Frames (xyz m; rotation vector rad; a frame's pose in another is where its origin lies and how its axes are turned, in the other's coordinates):
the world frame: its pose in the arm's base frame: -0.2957 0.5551 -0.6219 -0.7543 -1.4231 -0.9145
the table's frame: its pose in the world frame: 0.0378 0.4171 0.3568 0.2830 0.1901 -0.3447
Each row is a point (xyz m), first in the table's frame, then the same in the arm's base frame.
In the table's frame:
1: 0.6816 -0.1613 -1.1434
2: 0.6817 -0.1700 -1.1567
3: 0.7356 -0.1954 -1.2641
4: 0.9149 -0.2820 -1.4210
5: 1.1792 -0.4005 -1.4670
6: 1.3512 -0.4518 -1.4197
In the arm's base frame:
1: 0.4754 -0.0863 -0.1611
2: 0.4794 -0.1006 -0.1667
3: 0.5295 -0.2107 -0.1453
4: 0.5487 -0.4437 -0.0474
5: 0.4480 -0.6573 0.1266
6: 0.3430 -0.7286 0.2620

